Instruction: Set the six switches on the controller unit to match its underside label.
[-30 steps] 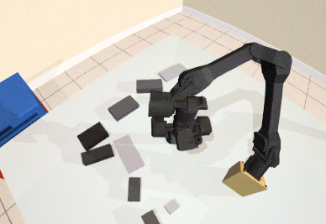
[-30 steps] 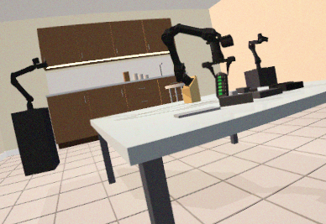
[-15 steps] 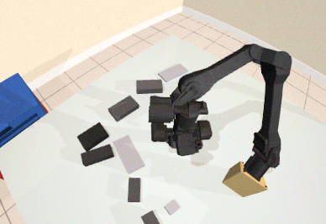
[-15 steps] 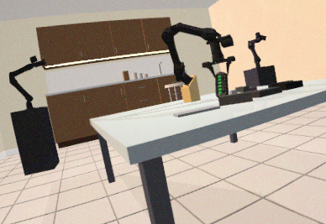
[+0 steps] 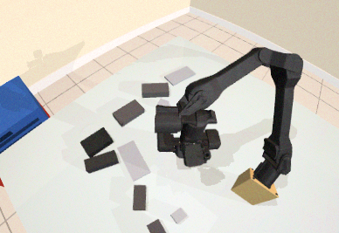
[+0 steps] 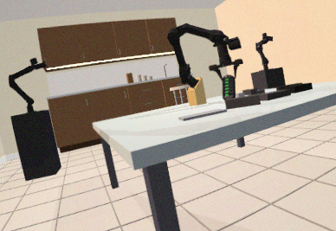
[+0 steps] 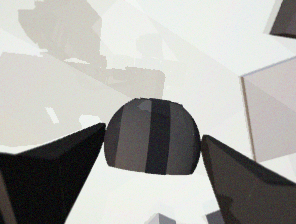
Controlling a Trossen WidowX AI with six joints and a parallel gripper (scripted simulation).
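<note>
Now: gripper tip 14 cm to the right of the pale block, 14 cm past it and 11 cm above it. Round my gripper tip: pale plate 13 cm to the left, 13 cm ahead, 11 cm below.
</note>
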